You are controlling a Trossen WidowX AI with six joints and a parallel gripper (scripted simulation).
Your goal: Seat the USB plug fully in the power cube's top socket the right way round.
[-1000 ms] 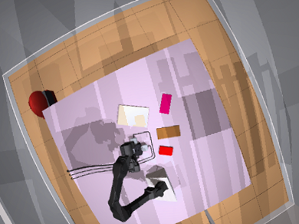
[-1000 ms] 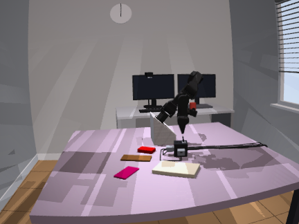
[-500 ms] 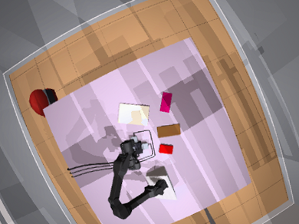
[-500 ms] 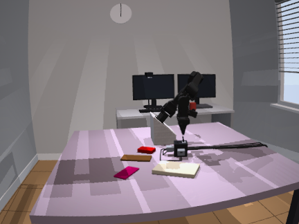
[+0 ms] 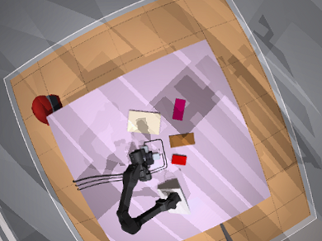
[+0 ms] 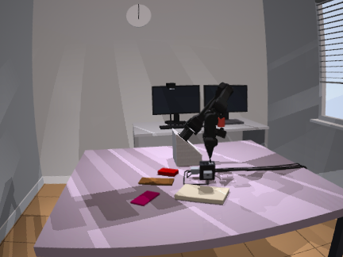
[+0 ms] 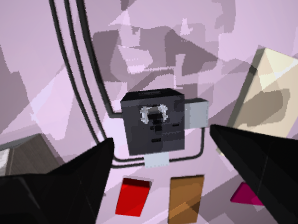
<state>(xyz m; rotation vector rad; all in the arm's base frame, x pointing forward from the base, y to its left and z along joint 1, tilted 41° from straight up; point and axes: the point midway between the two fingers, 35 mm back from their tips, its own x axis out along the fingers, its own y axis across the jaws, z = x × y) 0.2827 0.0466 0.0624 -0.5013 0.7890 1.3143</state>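
My gripper tip is now 3 cm above the metal USB plug. From my gripper tip the other things lie so: USB socket 1 cm to the left, 5 cm below; beige board 21 cm ahead, 9 cm to the right, 11 cm below; red block 11 cm behind, 19 cm to the right, 11 cm below.
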